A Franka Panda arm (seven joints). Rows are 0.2 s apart.
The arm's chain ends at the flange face. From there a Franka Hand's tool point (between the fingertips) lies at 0.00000 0.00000 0.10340 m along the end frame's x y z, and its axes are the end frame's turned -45 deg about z.
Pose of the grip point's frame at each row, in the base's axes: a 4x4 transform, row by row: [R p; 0 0 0 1], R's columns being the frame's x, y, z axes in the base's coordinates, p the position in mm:
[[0.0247 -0.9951 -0.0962 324.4], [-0.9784 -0.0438 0.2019 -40.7], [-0.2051 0.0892 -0.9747 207.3], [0 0 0 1]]
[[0.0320 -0.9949 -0.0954 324.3], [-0.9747 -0.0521 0.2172 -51.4], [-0.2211 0.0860 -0.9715 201.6], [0 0 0 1]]
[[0.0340 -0.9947 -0.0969 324.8], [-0.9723 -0.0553 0.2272 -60.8], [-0.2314 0.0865 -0.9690 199.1], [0 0 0 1]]
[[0.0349 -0.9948 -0.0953 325.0], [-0.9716 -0.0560 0.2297 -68.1], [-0.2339 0.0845 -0.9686 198.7], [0 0 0 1]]
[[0.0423 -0.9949 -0.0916 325.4], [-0.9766 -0.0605 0.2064 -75.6], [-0.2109 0.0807 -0.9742 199.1], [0 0 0 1]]
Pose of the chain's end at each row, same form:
[[-0.6862 -0.7211 -0.0962 334.3], [-0.7228 0.6609 0.2019 -61.6], [-0.0820 0.2081 -0.9747 308.1], [0 0 0 1]]
[[-0.6809 -0.7261 -0.0954 334.2], [-0.7261 0.6524 0.2172 -73.9], [-0.0955 0.2172 -0.9715 302.1], [0 0 0 1]]
[[-0.6793 -0.7274 -0.0969 334.8], [-0.7266 0.6484 0.2272 -84.3], [-0.1025 0.2248 -0.9690 299.3], [0 0 0 1]]
[[-0.6788 -0.7281 -0.0953 334.9], [-0.7266 0.6474 0.2297 -91.9], [-0.1056 0.2251 -0.9686 298.9], [0 0 0 1]]
[[-0.6736 -0.7334 -0.0916 334.9], [-0.7333 0.6478 0.2064 -96.9], [-0.0921 0.2062 -0.9742 299.8], [0 0 0 1]]

